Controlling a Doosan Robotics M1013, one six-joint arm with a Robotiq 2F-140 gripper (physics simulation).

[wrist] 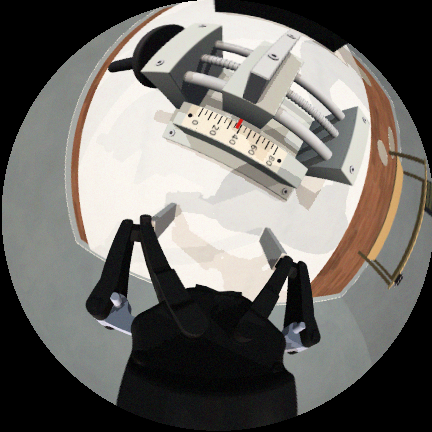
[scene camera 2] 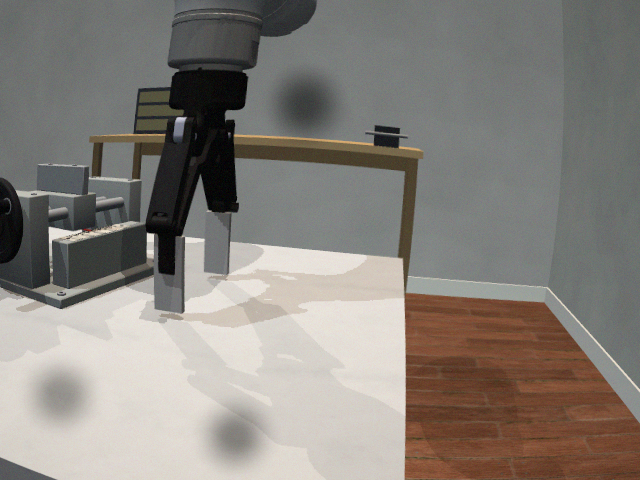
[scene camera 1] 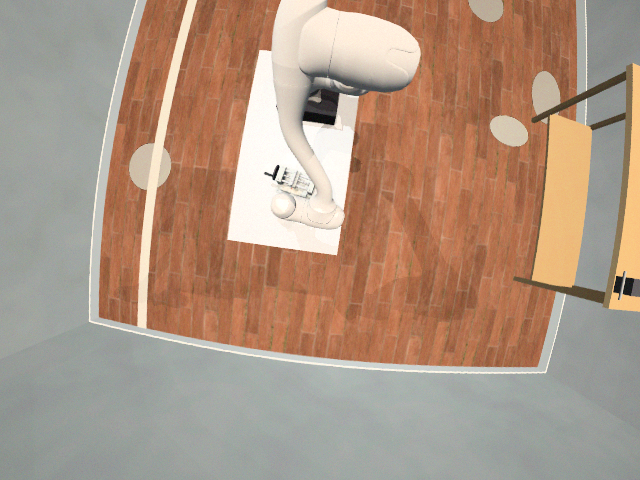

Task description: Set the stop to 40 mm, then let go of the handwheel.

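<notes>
The stop [scene camera 2: 81,212] [wrist: 240,96] is a grey-green block on rods and a screw. Its red mark [scene camera 2: 87,230] [wrist: 239,123] is at or very close to the 40 line of the cream scale [wrist: 210,118] in the wrist view. The black handwheel [scene camera 1: 276,173] [scene camera 2: 9,227] [wrist: 144,52] with its crank handle [wrist: 121,65] is at the device's left end, and no finger touches it. My gripper [scene camera 2: 193,290] [wrist: 219,223] is open and empty, fingers pointing down just above the table beside the scale side of the device. The arm hides the gripper in scene camera 1.
The device stands on a white table [scene camera 1: 248,217] [scene camera 2: 330,413] [wrist: 112,185]. A black base box [scene camera 1: 320,114] is near the far end. A wooden desk [scene camera 2: 310,142] with a rack [scene camera 2: 150,110] and a small dark object [scene camera 2: 386,136] stands beyond the table.
</notes>
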